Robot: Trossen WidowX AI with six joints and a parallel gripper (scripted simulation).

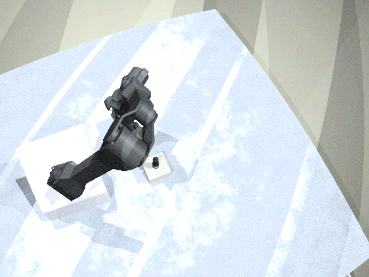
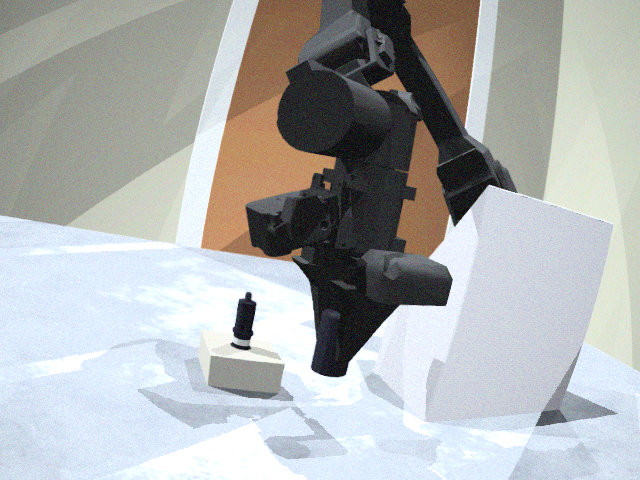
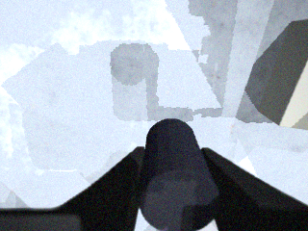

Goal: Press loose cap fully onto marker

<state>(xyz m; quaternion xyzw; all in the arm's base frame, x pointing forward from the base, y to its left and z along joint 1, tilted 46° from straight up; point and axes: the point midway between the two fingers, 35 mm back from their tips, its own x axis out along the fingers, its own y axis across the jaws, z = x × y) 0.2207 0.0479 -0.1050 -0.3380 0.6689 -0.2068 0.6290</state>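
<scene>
My gripper tip is now 50 mm short of the cream holder block, 120 mm to the left of it and 60 mm above it. From my gripper tip the other things lie so: dark cap (10 mm above).
</scene>
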